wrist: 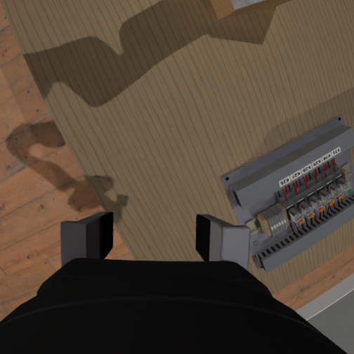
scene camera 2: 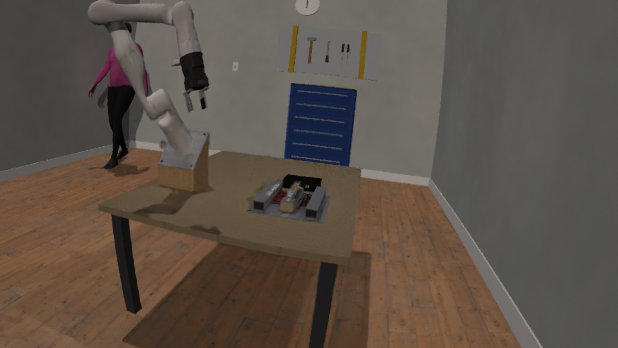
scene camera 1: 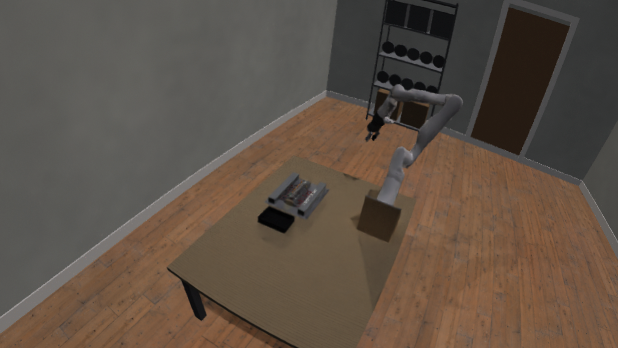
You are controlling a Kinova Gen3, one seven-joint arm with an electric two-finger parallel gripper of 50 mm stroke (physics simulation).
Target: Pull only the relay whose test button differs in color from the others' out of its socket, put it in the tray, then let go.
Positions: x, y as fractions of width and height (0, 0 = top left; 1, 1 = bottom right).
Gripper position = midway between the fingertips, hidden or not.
In view: the gripper (scene camera 2: 0.32, 0.31).
The gripper also shows in the wrist view (wrist: 0.44, 0.65).
